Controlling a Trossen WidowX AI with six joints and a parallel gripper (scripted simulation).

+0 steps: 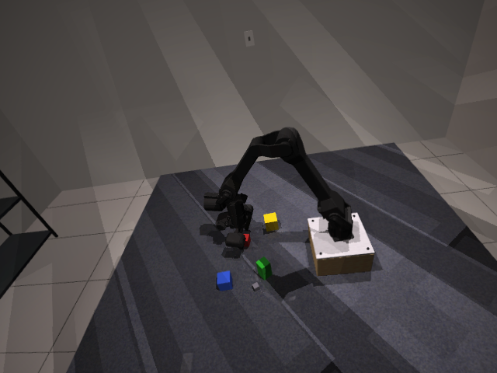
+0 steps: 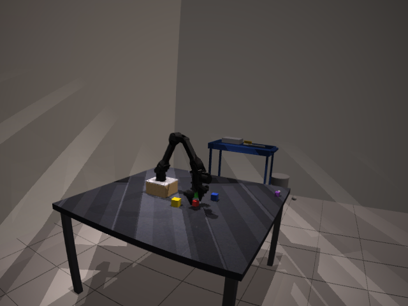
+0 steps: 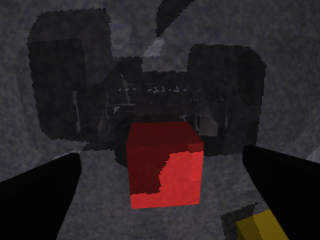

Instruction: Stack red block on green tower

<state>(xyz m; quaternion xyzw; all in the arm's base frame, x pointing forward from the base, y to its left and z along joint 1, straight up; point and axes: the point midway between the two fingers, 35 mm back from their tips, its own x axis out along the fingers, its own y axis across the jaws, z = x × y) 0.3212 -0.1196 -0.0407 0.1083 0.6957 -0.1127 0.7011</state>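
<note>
Right now the red block is right at my gripper tip. From my gripper tip the other things lie so: yellow block 11 cm behind, 6 cm to the right, 1 cm above; small grey piece 2 cm behind, 20 cm to the left, 1 cm below; blue block 8 cm ahead, 16 cm to the left.
</note>
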